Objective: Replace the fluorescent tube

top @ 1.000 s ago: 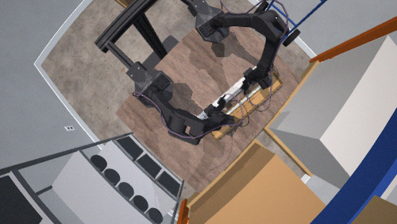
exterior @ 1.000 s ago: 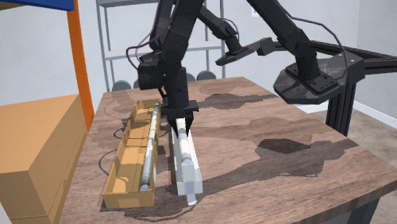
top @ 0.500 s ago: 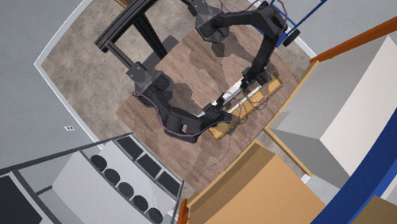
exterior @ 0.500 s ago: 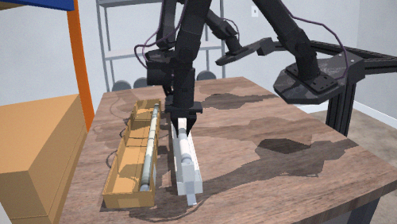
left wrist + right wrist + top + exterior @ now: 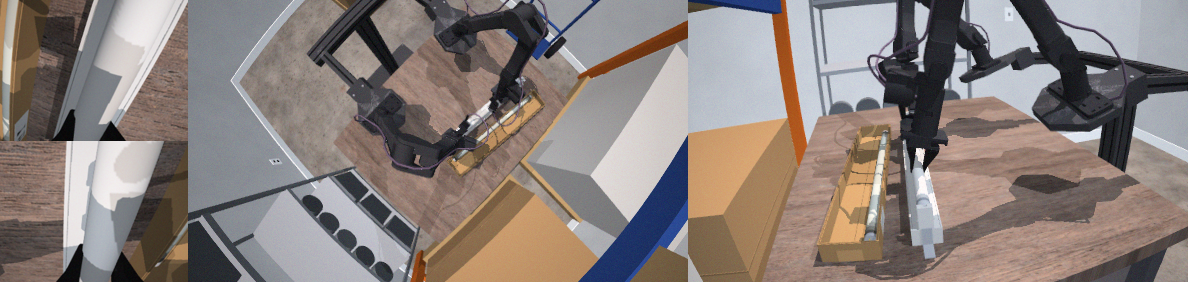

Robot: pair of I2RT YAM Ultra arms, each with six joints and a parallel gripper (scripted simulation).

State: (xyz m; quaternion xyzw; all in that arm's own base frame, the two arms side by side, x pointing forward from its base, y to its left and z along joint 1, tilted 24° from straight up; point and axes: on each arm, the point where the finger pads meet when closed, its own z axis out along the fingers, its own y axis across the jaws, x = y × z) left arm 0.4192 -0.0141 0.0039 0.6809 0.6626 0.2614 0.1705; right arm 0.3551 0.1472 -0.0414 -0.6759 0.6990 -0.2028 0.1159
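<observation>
Now: left hand 12 cm to the left of the LED tube and 2 cm past it. Round my left hand: old fluorescent tube 12 cm to the right, 8 cm ahead, 5 cm below; then carton 13 cm to the right, 12 cm ahead, 5 cm below; then grey light fixture 12 cm to the right, 2 cm behind, 1 cm below.
</observation>
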